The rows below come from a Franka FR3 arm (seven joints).
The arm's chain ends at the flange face. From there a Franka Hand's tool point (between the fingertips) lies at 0.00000 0.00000 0.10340 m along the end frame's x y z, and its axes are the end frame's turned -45 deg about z.
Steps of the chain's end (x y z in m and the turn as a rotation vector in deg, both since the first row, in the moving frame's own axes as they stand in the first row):
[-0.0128, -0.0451, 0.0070, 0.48, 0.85, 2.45]
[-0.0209, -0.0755, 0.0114, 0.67, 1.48, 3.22]
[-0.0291, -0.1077, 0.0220, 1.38, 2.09, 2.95]
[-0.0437, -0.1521, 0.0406, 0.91, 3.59, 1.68]
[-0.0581, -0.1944, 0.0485, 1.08, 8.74, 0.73]
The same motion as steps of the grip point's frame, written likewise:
[0.0245, -0.0404, 0.0070, -0.26, 0.94, 2.45]
[0.0413, -0.0671, 0.0114, -0.57, 1.52, 3.22]
[0.0600, -0.0957, 0.0219, -0.50, 2.45, 2.95]
[0.0823, -0.1350, 0.0404, -1.90, 3.18, 1.68]
[0.1088, -0.1687, 0.0473, -5.42, 6.94, 0.73]

